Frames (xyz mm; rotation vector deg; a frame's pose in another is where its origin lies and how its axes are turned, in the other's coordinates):
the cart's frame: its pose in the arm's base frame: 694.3 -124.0 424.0 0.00 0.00 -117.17
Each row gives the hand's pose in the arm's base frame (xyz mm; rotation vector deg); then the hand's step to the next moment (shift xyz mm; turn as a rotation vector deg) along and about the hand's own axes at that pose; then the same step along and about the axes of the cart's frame.
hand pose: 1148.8 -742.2 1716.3 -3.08 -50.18 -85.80
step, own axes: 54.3 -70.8 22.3 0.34 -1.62 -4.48
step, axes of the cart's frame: 74.8 -52.4 10.7 2.30 1.88 -3.74
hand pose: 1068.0 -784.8 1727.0 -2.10 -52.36 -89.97
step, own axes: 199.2 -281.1 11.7 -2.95 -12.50 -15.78
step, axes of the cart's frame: 291.9 -179.6 -37.0 7.65 1.05 -18.82
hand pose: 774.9 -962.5 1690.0 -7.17 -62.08 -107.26
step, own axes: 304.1 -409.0 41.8 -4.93 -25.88 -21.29
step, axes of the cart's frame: 317.9 -392.2 -81.5 11.28 -5.20 -31.51
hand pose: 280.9 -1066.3 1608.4 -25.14 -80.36 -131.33
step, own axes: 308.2 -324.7 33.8 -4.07 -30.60 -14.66
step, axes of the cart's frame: 101.3 -428.3 -88.6 5.70 -11.19 -31.78
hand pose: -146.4 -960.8 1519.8 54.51 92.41 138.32
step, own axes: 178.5 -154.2 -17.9 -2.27 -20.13 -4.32
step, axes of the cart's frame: -22.3 -228.4 -57.5 -1.36 -7.14 -19.39
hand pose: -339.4 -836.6 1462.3 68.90 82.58 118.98
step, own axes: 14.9 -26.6 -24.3 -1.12 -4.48 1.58
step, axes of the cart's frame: 8.8 -32.3 -20.0 -2.37 0.02 -4.27
